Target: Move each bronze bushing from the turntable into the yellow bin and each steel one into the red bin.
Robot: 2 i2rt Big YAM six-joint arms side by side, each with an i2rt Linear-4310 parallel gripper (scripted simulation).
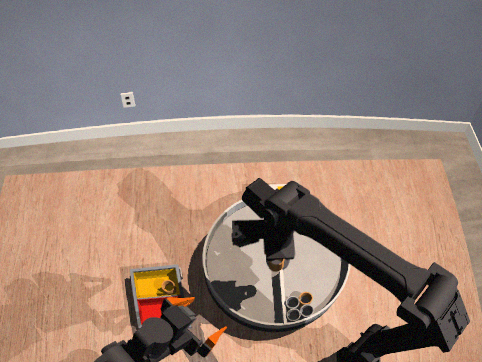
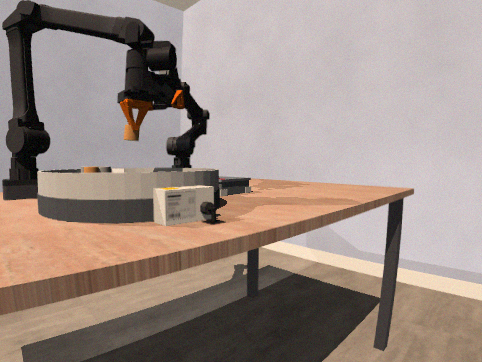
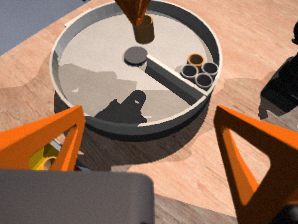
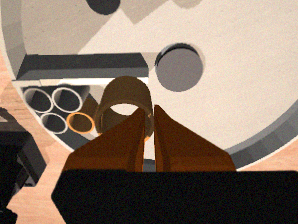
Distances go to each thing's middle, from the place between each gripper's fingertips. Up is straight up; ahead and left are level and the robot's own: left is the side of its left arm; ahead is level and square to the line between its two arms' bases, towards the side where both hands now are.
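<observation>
My right gripper point(image 2: 134, 130) is 180 mm above the yellow bin point(image 1: 148, 283), 320 mm to the right of it and 10 mm short of it. As for the turntable point(image 1: 241, 276), I see it 140 mm below my right hand, 30 mm ahead of it and 30 mm to the right of it.
Counting from my left hand, I find the yellow bin 28 cm below, 18 cm ahead and 14 cm to the left, while the turntable is 24 cm below that hand, 22 cm to the right of it and 20 cm ahead of it.
</observation>
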